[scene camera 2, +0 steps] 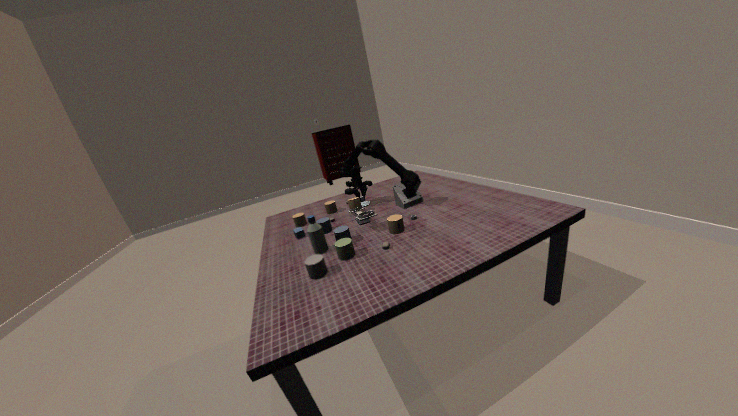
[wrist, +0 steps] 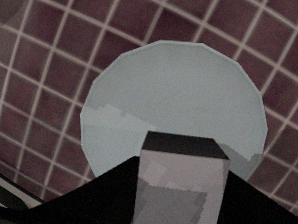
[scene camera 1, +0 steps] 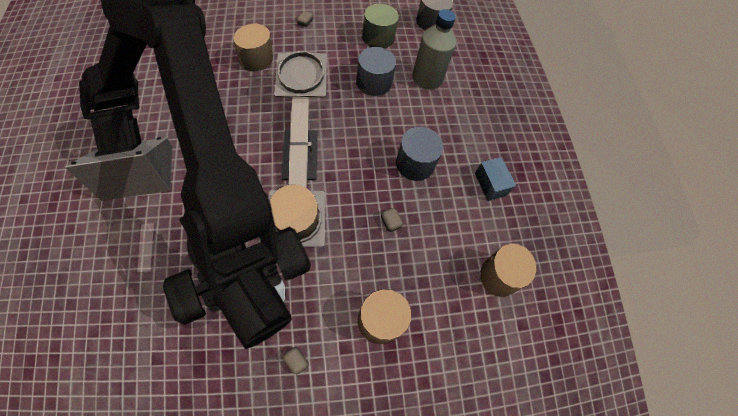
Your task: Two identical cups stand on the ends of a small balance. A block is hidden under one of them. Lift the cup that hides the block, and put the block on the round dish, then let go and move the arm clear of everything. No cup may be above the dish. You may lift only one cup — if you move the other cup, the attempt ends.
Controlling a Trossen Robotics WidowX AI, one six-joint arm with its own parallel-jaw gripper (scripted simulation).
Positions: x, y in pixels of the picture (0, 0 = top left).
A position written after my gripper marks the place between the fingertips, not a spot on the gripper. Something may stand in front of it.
My gripper [scene camera 1: 247, 289] carries a grey block.
